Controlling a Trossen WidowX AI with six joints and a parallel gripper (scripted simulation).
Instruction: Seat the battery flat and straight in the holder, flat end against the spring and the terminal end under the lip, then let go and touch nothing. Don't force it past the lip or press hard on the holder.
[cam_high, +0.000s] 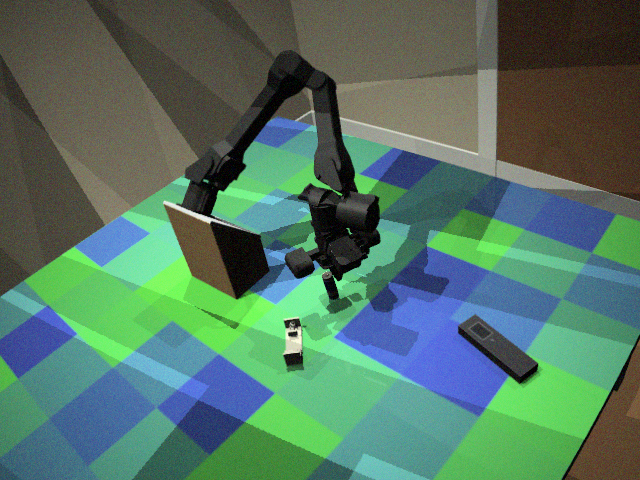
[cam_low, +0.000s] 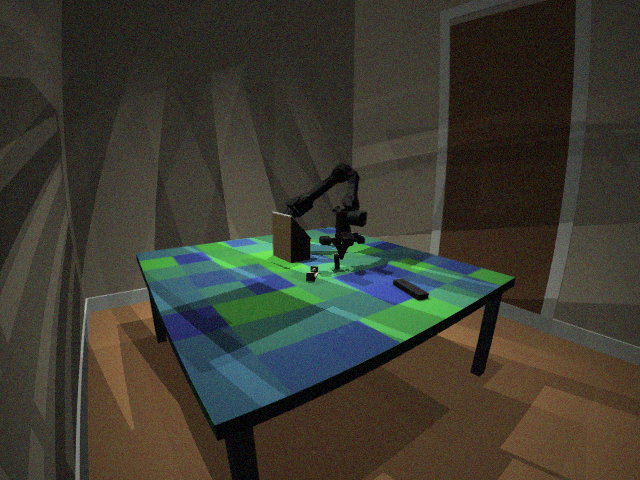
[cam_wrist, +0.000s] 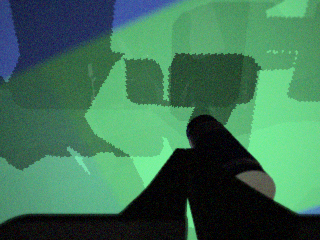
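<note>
The battery is 1 cm behind my gripper tip, 2 cm to the right of it and 1 cm below it. Also, from my gripper tip: black bar (34 cm ahead, 2 cm to the left, 3 cm below).
</note>
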